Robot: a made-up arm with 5 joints.
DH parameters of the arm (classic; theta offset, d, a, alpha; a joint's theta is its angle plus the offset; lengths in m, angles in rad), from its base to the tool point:
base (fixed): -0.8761 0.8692 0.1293 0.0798
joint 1: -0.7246 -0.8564 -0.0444 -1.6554
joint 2: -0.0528 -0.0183 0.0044 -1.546
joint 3: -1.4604 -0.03 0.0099 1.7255
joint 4: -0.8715 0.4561 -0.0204 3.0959
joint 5: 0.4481 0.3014 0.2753 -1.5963
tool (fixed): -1.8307 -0.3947 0 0
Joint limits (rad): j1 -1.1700..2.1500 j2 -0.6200..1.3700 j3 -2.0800..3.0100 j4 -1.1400..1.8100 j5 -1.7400..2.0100
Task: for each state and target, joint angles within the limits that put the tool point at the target. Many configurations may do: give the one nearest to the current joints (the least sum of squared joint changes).
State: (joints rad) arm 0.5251 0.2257 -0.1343 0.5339 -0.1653
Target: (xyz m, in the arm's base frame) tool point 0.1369 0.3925 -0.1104
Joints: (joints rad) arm 1.3292 0.2396 0.1061 0.5469 -0.2306
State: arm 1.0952 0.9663 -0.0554 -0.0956 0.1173
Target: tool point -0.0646 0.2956 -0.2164
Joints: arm 1.6576 0.6623 0.3371 0.5808 -0.5221
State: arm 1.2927 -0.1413 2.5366 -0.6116 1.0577
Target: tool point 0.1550 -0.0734 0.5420
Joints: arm 1.2239 0.0509 2.6108 0.1075 1.2447
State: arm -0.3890 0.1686 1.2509 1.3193 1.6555
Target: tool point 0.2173 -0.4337 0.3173
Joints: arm -0.2784 -0.1879 1.2945 1.2712 1.2480
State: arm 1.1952 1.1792 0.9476 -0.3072 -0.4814
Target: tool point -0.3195 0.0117 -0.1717
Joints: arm 1.9525 1.3700 0.9990 0.1517 -1.4443
